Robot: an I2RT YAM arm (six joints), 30 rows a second.
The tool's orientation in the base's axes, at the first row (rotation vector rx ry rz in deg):
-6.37, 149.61, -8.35
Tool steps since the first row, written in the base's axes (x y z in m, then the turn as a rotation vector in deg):
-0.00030, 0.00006, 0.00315, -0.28, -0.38, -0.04
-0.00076, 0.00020, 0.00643, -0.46, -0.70, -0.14
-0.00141, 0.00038, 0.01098, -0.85, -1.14, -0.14
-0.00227, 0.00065, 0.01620, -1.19, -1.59, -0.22
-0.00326, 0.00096, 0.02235, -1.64, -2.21, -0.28
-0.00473, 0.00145, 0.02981, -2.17, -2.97, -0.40
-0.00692, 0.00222, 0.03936, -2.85, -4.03, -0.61
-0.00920, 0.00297, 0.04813, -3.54, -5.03, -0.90
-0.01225, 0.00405, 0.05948, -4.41, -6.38, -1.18
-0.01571, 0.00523, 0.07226, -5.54, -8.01, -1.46
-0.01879, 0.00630, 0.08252, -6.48, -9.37, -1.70
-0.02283, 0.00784, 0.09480, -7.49, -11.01, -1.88
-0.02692, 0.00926, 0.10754, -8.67, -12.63, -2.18
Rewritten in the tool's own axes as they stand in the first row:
-0.00131, -0.00032, -0.00287, 0.30, -0.36, -0.08
-0.00255, -0.00057, -0.00593, 0.54, -0.65, -0.05
-0.00426, -0.00092, -0.01018, 0.92, -1.07, -0.21
-0.00613, -0.00126, -0.01513, 1.31, -1.49, -0.28
-0.00835, -0.00167, -0.02094, 1.79, -2.07, -0.40
-0.01082, -0.00204, -0.02814, 2.39, -2.78, -0.50
-0.01374, -0.00236, -0.03752, 3.19, -3.77, -0.58
-0.01619, -0.00260, -0.04627, 4.04, -4.69, -0.59
-0.01929, -0.00279, -0.05766, 5.07, -5.95, -0.68
-0.02276, -0.00304, -0.07049, 6.36, -7.47, -0.87
-0.02529, -0.00310, -0.08095, 7.43, -8.74, -1.03
-0.02804, -0.00290, -0.09367, 8.57, -10.29, -1.25
-0.03097, -0.00288, -0.10681, 9.91, -11.80, -1.45

